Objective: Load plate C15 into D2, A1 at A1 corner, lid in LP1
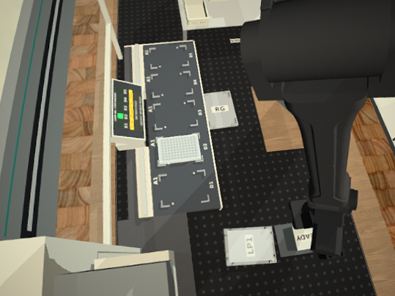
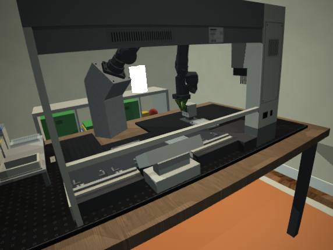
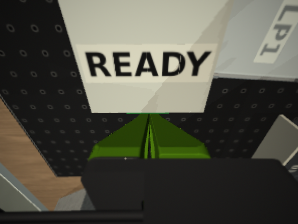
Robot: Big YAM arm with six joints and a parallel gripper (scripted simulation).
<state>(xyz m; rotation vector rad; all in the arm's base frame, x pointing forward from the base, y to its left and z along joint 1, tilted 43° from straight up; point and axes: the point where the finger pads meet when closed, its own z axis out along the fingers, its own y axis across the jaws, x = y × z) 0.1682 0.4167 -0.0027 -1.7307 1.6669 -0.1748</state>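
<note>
The green-lit key is 20 mm to the left of my hand. From my hand the other things lie so: sample plate: 350 mm ahead, 190 mm to the right, 30 mm below; lid park LP1: 120 mm ahead, 80 mm to the left, 70 mm below; clear plate lid: 120 mm ahead, 80 mm to the left, 60 mm below.
</note>
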